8 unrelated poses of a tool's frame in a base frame.
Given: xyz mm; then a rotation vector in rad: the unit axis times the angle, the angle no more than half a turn.
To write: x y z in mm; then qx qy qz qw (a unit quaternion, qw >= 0). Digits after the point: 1 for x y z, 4 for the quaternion.
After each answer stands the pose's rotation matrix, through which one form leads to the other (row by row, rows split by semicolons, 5 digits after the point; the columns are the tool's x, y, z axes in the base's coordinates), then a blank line. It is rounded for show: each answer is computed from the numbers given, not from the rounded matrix.
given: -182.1, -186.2, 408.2, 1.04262, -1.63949, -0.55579
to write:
-182.1, -186.2, 408.2, 0.4370, -0.6872, -0.2330, 0.5315
-0.05305 -0.35301 -0.93411; -0.84829 0.50948 -0.14436; 0.52687 0.78474 -0.32648

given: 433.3, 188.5, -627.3, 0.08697, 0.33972, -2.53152
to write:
433.3, 188.5, -627.3, 0.0326, 0.1273, -0.9483, 0.2888
-0.83109 0.55601 0.01171; -0.53943 -0.80082 -0.26020; -0.13530 -0.22256 0.96549

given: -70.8, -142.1, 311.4, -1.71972, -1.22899, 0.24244
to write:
-70.8, -142.1, 311.4, -0.7066, -0.5050, 0.0996, 0.4856
0.47015 0.61691 -0.63117; 0.81039 -0.01846 0.58560; 0.34961 -0.78681 -0.50862

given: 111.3, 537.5, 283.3, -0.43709, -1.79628, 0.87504
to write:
111.3, 537.5, 283.3, -0.1824, -0.7496, 0.3651, 0.5211
-0.39039 -0.10712 -0.91440; 0.65399 0.66680 -0.35732; 0.64800 -0.73750 -0.19026

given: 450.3, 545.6, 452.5, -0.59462, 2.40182, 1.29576
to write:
450.3, 545.6, 452.5, -0.2097, 0.8469, 0.4569, 0.1734
-0.85196 -0.51356 0.10207; -0.19670 0.49458 0.84658; -0.48525 0.70118 -0.52238

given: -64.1, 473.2, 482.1, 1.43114, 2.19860, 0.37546
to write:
-64.1, 473.2, 482.1, 0.5238, 0.8047, 0.1374, 0.2433
-0.33287 0.77616 0.53551; 0.90989 0.41348 -0.03370; -0.24758 0.47604 -0.84386

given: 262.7, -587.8, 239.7, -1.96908, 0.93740, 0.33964
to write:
262.7, -587.8, 239.7, -0.7965, 0.3792, 0.1374, 0.4504
0.67467 -0.72784 0.12273; -0.48031 -0.30666 0.82174; -0.56047 -0.61335 -0.55649

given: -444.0, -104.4, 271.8, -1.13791, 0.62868, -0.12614
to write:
-444.0, -104.4, 271.8, -0.5294, 0.2925, -0.0587, 0.7942
0.82204 -0.21643 0.52670; -0.40286 0.43266 0.80654; -0.40244 -0.87519 0.26847

